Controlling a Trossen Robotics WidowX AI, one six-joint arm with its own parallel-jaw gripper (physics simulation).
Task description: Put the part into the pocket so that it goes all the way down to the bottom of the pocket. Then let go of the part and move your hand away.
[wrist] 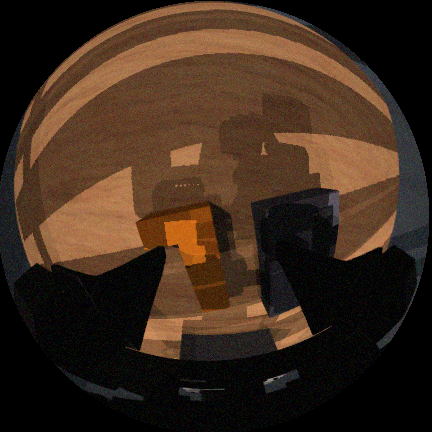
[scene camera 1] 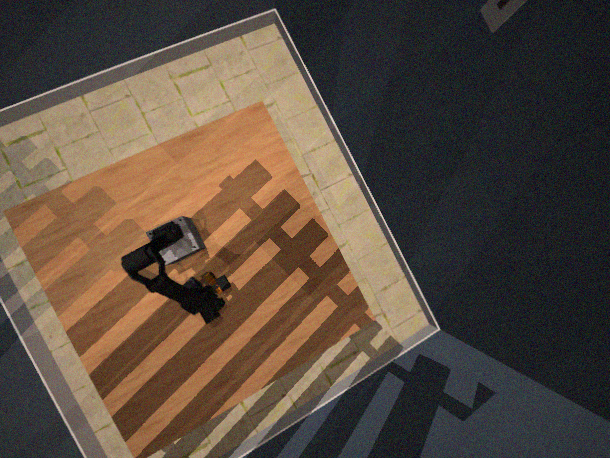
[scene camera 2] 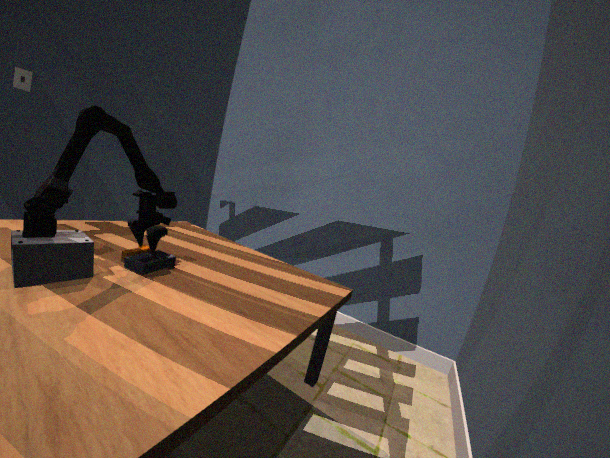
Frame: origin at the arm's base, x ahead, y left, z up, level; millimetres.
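Where they show: gripper, between the fingertips: (wrist: 221,249) (scene camera 1: 214,289) (scene camera 2: 146,248); arm's base, origin of its link: (wrist: 215,390) (scene camera 1: 174,233) (scene camera 2: 38,234).
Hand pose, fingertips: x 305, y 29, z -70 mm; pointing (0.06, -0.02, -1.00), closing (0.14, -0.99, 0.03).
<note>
Things, the pixels of their top centre, and the offset from my fingertips. Level surfaces: height alone.
- orange L-shaped part, centre of its top: (wrist: 188,275) (scene camera 2: 136,248) (scene camera 1: 216,281) dz -4, dx -30, dy +25 mm
- dark blue-grey block with the pocket, centre of its top: (wrist: 308,265) (scene camera 2: 151,256) (scene camera 1: 193,295) dz +2, dx -17, dy -93 mm
- wooden table, height of its surface: dz -34 mm
The orange L-shaped part (scene camera 1: 209,279) (scene camera 2: 131,253) (wrist: 182,235) lies on the table, apart from the dark blue-grey block with the pocket (scene camera 2: 160,265) (wrist: 272,295). In the wrist view the part is left of the block, its long leg running toward the bottom. The block's pocket is in deep shadow and partly hidden by the right finger. My gripper (scene camera 2: 146,248) (wrist: 221,249) is open and empty, low above the two. In the wrist view its left fingertip is left of the part's long leg, and its right fingertip overlaps the block.
The arm's grey base box (scene camera 1: 187,247) (scene camera 2: 52,262) stands on the wooden table (scene camera 1: 225,150) (scene camera 2: 200,325), near the block and part. Striped shadows cross the table. The table's edge and corner show at the right in the second scene view.
</note>
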